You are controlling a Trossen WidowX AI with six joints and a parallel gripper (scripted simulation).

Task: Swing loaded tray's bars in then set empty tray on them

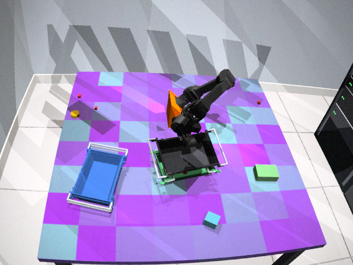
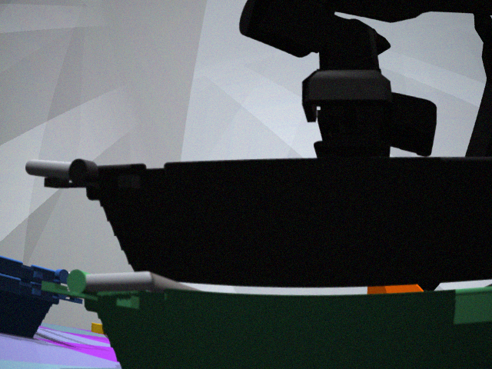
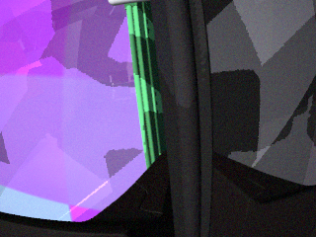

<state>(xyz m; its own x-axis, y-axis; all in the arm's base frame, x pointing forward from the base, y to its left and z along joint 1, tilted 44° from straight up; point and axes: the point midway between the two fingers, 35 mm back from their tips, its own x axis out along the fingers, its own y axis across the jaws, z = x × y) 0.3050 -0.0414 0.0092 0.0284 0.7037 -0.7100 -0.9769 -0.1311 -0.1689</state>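
The black tray lies 8 cm ahead of my gripper tip, 2 cm to the left of it and 1 cm above it. Round my gripper tip: yellow disc (32 cm behind, 57 cm to the right, 10 cm below); then green block (13 cm ahead, 44 cm to the left, 9 cm below); then blue-green block (37 cm ahead, 10 cm to the left, 9 cm below).
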